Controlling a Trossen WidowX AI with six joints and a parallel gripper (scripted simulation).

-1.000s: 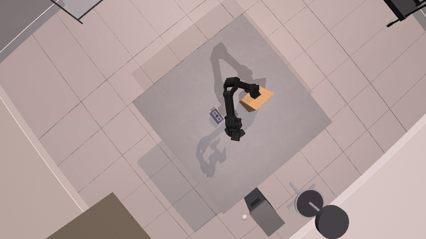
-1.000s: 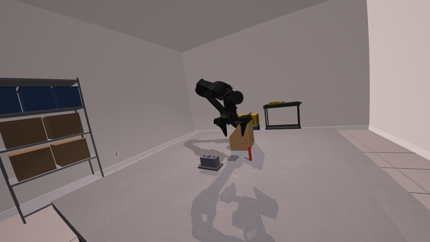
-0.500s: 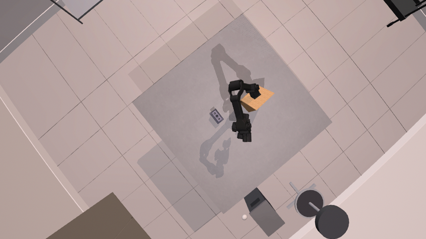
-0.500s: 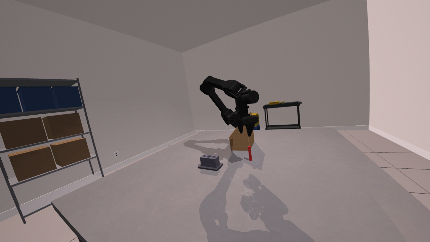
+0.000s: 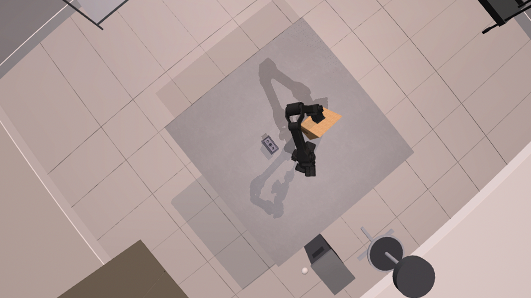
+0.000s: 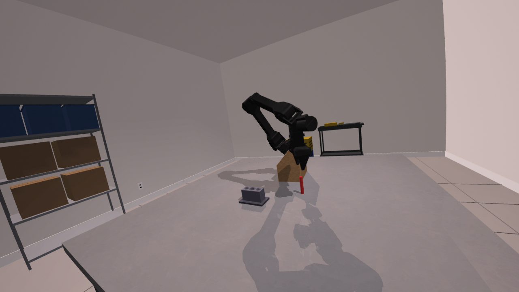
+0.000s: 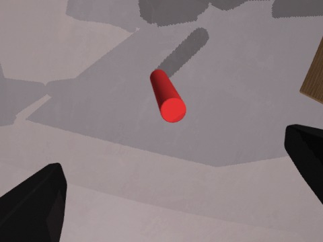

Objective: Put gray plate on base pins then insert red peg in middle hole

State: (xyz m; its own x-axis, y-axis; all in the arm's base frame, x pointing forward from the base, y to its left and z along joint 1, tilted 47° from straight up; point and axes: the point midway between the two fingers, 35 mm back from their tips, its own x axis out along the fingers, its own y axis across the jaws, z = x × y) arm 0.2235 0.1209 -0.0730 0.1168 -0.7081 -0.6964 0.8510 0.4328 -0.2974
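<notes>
My gripper tip is 80 mm above the red peg. From my gripper tip the other things lie so: base (120 mm ahead, 190 mm to the right, 120 mm below); then gray plate (120 mm ahead, 190 mm to the right, 80 mm below).
</notes>
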